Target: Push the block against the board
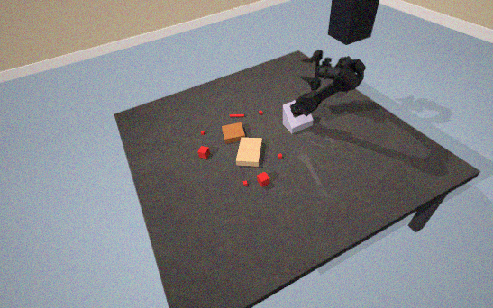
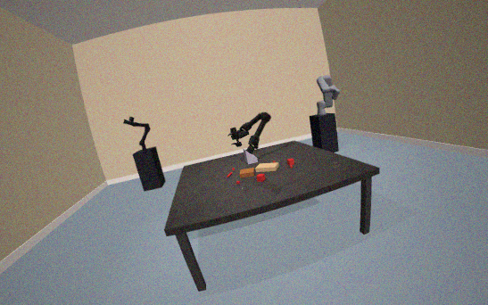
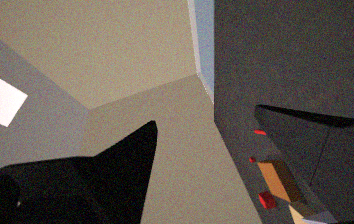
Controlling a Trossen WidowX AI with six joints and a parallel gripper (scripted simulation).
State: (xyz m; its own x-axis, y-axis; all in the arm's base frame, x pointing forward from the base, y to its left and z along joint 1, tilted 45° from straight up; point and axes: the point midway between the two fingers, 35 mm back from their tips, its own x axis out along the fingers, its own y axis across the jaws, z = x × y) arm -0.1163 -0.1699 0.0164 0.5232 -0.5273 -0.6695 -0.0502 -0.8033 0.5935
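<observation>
Now: the orange square block 42 cm ahead of my gripper tip, 20 cm below it and 5 cm to the left of it. From my gripper tip the other things lie so: tan board: 41 cm ahead, 21 cm to the left, 20 cm below.
</observation>
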